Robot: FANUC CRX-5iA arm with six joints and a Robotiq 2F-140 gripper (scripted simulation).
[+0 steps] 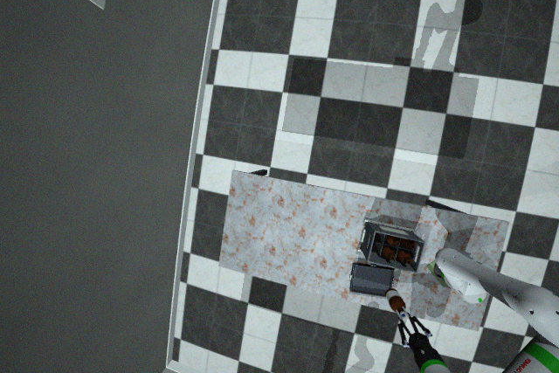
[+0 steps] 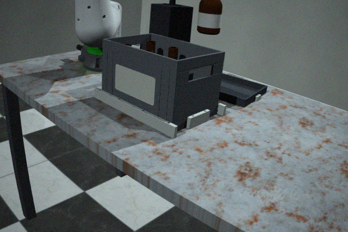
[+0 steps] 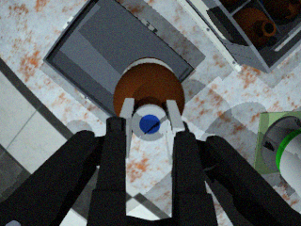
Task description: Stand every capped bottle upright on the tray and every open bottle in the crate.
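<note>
The capped bottle is 8 cm below my hand. The rest, counted from my hand: dark tray (33 cm below, 5 cm to the left, 5 cm ahead); dark grey crate (26 cm below, 23 cm to the right, 5 cm ahead).
</note>
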